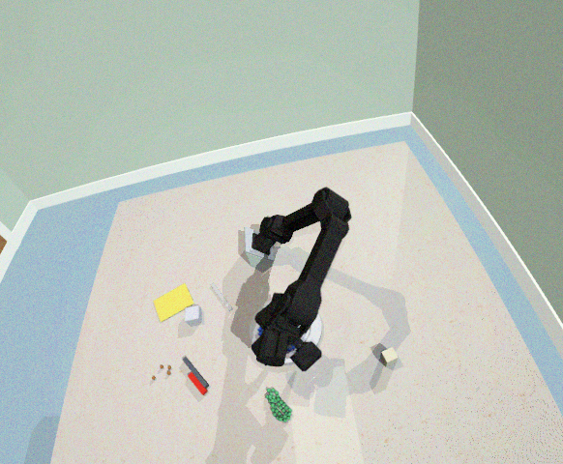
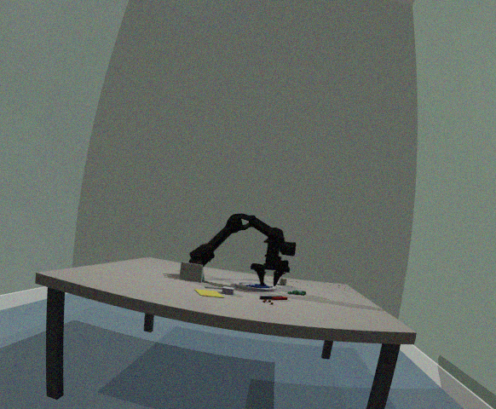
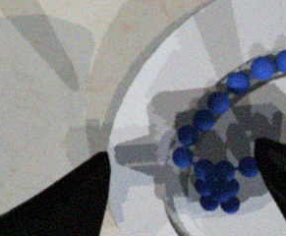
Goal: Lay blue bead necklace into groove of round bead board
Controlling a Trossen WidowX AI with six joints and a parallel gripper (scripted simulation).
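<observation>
The round bead board is 6 cm behind my gripper tip, 2 cm to the right of it and 1 cm below it. Round my gripper tip: grey tool: 6 cm ahead, 26 cm to the right, 1 cm below; cream cube: 6 cm ahead, 24 cm to the left; stick: 19 cm behind, 21 cm to the right, 2 cm below.
</observation>
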